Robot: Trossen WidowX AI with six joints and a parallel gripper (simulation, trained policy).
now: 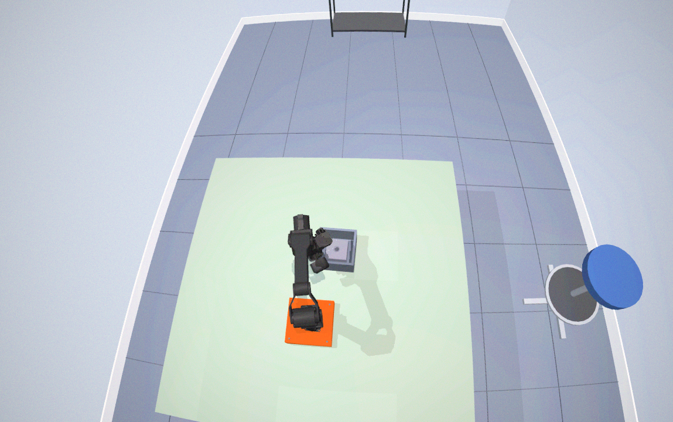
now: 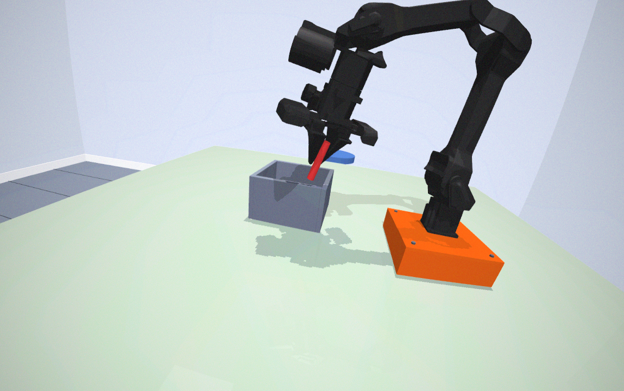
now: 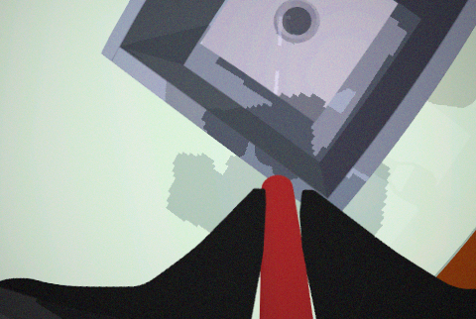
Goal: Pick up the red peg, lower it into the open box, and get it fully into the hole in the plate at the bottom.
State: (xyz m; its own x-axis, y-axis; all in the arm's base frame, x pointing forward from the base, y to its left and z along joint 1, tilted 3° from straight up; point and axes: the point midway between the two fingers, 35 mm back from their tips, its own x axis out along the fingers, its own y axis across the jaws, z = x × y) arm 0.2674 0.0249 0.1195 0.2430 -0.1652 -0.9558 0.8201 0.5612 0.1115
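Now: the red peg 1 cm behind my gripper tip, 1 cm to the left of it and 1 cm above it. The rest, counted from my gripper tip: plate: 5 cm ahead, 7 cm to the right, 10 cm below; grey box: 5 cm ahead, 7 cm to the right, 11 cm below.
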